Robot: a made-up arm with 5 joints.
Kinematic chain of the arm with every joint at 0, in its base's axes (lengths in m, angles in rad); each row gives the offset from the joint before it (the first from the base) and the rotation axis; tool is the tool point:
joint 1: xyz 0 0 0.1 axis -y
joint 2: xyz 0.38 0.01 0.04 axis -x
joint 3: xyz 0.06 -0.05 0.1 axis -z
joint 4: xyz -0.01 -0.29 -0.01 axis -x
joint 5: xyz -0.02 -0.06 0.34 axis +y
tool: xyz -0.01 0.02 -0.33
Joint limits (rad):
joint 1: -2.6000..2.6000
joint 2: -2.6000..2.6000
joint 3: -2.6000..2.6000
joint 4: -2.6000..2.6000
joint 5: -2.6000..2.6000
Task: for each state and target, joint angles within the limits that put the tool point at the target. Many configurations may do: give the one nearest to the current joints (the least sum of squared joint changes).
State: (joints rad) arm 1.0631 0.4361 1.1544 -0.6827 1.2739
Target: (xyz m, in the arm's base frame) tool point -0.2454 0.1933 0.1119
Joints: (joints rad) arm 1.0306 0.4493 1.1817 -0.6809 1.1806
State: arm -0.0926 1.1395 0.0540 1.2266 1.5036
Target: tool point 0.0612 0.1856 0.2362
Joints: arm 0.1503 1.1682 0.0286 1.3725 1.5232
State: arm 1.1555 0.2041 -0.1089 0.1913 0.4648
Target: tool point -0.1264 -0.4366 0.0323
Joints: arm 1.8244 -0.4568 0.3344 -0.5098 1.2552
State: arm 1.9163 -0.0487 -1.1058 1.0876 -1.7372
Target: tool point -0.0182 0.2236 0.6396
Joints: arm 1.1424 -0.2279 -1.2188 1.5222 -1.6507
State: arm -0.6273 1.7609 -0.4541 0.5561 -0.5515
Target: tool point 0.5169 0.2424 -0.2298
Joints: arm -1.1517 1.8931 -0.1357 0.6368 -0.2116
